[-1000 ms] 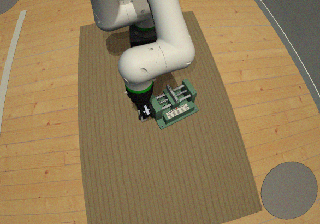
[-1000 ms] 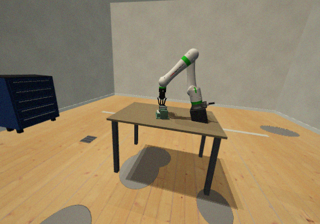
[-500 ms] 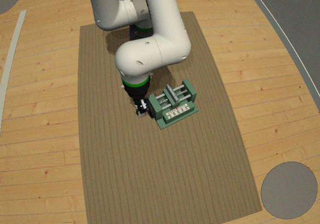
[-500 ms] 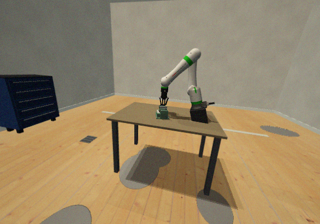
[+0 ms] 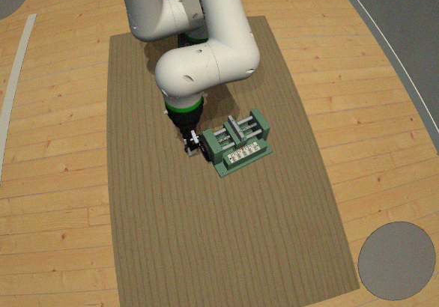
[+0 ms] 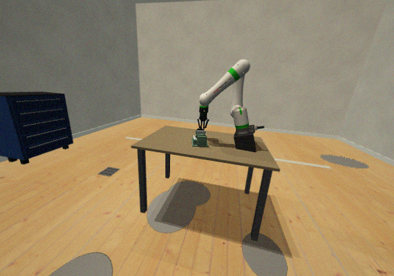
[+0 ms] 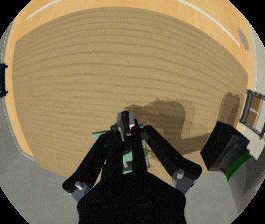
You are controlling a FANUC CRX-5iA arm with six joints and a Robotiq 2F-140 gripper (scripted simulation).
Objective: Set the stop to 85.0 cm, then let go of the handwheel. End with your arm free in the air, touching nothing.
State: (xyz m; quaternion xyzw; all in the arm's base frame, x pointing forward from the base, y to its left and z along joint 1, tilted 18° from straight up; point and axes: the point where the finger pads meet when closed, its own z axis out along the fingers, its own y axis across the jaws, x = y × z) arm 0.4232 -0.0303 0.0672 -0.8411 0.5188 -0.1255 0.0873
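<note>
The stop block is 150 mm to the left of my hand, 30 mm behind it and 20 mm above it.
</note>
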